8 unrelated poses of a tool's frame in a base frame.
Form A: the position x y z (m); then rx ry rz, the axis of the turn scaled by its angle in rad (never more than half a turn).
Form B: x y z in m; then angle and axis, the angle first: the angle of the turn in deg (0 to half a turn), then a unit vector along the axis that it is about. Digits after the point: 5 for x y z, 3 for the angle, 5 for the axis.
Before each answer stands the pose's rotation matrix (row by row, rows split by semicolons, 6 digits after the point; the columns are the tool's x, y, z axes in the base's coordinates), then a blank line. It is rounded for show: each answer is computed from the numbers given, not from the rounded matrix.
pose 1, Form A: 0.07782 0.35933 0.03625 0.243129 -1.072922 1.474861
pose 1, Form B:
-0.243831 -0.870247 -0.428038; 0.675162 0.164519 -0.719090; 0.696206 -0.464331 0.547443

0.07782 0.35933 0.03625 105.422 0.13214 -0.58312 0.80157
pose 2, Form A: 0.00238 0.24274 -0.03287 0.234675 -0.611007 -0.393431
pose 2, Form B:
0.748527 0.288013 -0.597290; -0.424567 0.900071 -0.098055; 0.509362 0.326987 0.796009

0.00238 0.24274 -0.03287 43.755 0.30730 -0.80009 -0.51519
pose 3, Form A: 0.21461 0.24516 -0.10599 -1.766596 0.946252 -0.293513
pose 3, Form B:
0.655670 -0.456228 0.601625; -0.716613 -0.125034 0.686172; -0.237827 -0.881035 -0.408920

0.21461 0.24516 -0.10599 116.049 -0.87220 0.46718 -0.14491
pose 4, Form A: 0.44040 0.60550 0.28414 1.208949 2.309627 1.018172
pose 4, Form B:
-0.579445 0.569896 0.582634; 0.814541 0.380664 0.437741; 0.027679 0.728226 -0.684778

0.44040 0.60550 0.28414 160.353 0.43197 0.82526 0.36380
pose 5, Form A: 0.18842 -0.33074 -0.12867 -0.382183 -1.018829 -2.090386
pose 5, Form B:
-0.662522 0.746640 -0.059946; -0.507222 -0.388306 0.769379; 0.551171 0.540137 0.635974

0.18842 -0.33074 -0.12867 135.026 -0.16217 -0.43232 -0.88702
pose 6, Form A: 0.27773 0.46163 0.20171 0.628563 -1.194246 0.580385
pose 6, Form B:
0.266030 -0.705529 -0.656854; 0.080527 0.695293 -0.714201; 0.960595 0.137105 0.241783

0.27773 0.46163 0.20171 84.171 0.42787 -0.81293 0.39507
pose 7, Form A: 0.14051 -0.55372 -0.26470 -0.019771 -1.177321 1.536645
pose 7, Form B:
-0.356915 -0.733007 -0.579062; 0.749864 0.144843 -0.645542; 0.557060 -0.664621 0.497959

0.14051 -0.55372 -0.26470 110.920 -0.01021 -0.60815 0.79376
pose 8, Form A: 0.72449 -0.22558 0.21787 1.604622 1.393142 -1.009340
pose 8, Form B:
0.088486 0.992976 -0.078545; 0.384001 -0.106765 -0.917139; -0.919083 0.050993 -0.390751

0.72449 -0.22558 0.21787 134.790 0.68208 0.59219 -0.42904
